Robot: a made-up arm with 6 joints. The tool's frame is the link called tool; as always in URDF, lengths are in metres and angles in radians.
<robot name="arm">
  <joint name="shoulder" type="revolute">
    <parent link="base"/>
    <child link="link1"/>
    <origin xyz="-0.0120 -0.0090 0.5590" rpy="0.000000 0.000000 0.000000"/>
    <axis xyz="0 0 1"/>
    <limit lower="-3.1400" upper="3.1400" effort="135" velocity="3"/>
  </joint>
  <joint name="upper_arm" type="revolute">
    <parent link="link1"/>
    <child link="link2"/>
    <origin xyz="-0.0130 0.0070 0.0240" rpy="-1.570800 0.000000 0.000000"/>
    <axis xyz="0 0 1"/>
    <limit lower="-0.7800" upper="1.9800" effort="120" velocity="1.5"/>
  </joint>
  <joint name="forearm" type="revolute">
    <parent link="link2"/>
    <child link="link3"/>
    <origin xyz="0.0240 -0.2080 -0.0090" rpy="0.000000 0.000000 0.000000"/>
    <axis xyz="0 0 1"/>
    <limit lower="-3.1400" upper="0.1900" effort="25" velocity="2.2"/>
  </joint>
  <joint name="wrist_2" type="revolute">
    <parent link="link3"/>
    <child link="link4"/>
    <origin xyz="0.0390 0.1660 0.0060" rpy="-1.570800 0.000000 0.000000"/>
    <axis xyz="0 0 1"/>
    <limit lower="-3.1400" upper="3.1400" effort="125" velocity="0.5"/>
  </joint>
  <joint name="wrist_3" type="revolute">
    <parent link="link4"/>
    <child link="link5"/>
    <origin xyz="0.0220 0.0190 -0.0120" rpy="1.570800 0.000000 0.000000"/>
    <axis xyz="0 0 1"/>
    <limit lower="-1.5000" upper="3.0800" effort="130" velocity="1.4"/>
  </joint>
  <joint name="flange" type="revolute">
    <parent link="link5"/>
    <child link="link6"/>
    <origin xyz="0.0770 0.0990 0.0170" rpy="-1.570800 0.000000 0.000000"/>
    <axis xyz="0 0 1"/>
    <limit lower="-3.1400" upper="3.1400" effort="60" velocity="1.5"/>
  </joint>
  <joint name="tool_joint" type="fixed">
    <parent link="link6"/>
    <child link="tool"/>
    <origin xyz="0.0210 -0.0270 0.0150" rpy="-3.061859 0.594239 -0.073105"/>
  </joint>
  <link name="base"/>
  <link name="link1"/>
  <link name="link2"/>
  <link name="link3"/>
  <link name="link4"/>
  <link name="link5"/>
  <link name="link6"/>
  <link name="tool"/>
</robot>
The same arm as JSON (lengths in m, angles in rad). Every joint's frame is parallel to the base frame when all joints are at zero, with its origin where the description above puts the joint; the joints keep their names.
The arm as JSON. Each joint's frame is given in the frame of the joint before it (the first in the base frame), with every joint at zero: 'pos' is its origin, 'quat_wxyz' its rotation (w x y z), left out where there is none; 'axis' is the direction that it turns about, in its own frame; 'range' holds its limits. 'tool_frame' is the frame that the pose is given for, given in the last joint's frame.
{"length_unit": "m", "angle_unit": "rad", "joints": [{"joint": "shoulder", "pos": [-0.012, -0.009, 0.559], "axis": [0.0, 0.0, 1.0], "range": [-3.14, 3.14]}, {"joint": "upper_arm", "pos": [-0.013, 0.007, 0.024], "axis": [0.0, 1.0, 0.0], "range": [-0.78, 1.98]}, {"joint": "forearm", "pos": [0.024, -0.009, 0.208], "axis": [0.0, 1.0, 0.0], "range": [-3.14, 0.19]}, {"joint": "wrist_2", "pos": [0.039, 0.006, -0.166], "axis": [0.0, 0.0, -1.0], "range": [-3.14, 3.14]}, {"joint": "wrist_3", "pos": [0.022, -0.019, 0.012], "axis": [0.0, 1.0, 0.0], "range": [-1.5, 3.08]}, {"joint": "flange", "pos": [0.077, 0.017, -0.099], "axis": [0.0, 0.0, -1.0], "range": [-3.14, 3.14]}], "tool_frame": {"pos": [0.021, 0.027, -0.015], "quat_wxyz": [0.95436, 0.048771, -0.290946, 0.046577]}}
